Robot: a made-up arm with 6 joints. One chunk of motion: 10 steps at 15 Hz.
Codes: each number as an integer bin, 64 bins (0 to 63) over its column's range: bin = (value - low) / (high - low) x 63, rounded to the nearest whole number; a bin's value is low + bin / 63 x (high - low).
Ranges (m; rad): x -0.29..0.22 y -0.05..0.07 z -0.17..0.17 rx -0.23..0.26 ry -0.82..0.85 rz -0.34..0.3
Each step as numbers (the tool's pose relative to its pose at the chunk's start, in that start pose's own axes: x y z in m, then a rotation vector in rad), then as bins.
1 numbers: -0.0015 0.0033 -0.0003 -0.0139 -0.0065 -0.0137
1 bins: 36 28 31 28 31 32
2 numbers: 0.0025 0.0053 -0.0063 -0.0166 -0.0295 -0.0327
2 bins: 36 29 30 27 30 30
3 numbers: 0.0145 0.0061 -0.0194 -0.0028 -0.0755 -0.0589
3 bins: 38 29 28 29 28 28
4 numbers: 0.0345 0.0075 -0.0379 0.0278 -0.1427 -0.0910
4 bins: 40 30 24 33 26 25
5 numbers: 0.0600 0.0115 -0.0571 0.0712 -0.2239 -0.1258
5 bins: 43 32 21 39 22 21
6 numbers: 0.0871 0.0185 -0.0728 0.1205 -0.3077 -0.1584
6 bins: 47 36 18 45 19 18
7 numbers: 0.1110 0.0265 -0.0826 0.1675 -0.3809 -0.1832
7 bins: 50 40 16 51 17 15
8 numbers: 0.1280 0.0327 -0.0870 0.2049 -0.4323 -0.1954
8 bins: 52 43 15 56 15 14
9 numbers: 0.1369 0.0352 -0.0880 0.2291 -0.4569 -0.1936
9 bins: 53 45 15 59 14 14
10 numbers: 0.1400 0.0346 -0.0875 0.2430 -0.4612 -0.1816
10 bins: 53 44 15 61 14 16
